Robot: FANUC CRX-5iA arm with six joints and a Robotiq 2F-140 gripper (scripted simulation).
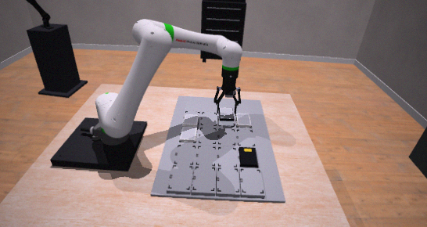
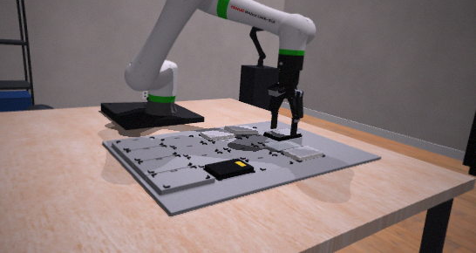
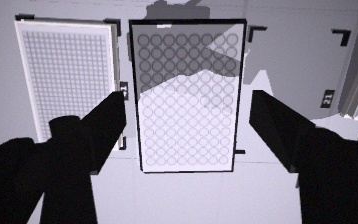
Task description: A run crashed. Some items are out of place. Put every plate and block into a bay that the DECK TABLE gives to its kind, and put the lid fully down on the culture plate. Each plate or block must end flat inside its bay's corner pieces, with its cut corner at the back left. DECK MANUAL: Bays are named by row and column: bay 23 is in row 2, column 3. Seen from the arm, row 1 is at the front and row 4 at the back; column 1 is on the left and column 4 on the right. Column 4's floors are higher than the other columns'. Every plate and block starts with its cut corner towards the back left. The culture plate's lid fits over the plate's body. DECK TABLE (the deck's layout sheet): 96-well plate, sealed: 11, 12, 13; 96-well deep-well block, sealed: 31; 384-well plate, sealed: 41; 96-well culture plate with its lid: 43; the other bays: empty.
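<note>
The sealed 96-well plate is 3 cm below my hand. Round my hand: pale 96-well plate: 19 cm behind, 18 cm to the right, 7 cm below; bay label 33: 33 cm to the right, 8 cm below; white plate: 20 cm behind, 7 cm to the right, 7 cm below.
</note>
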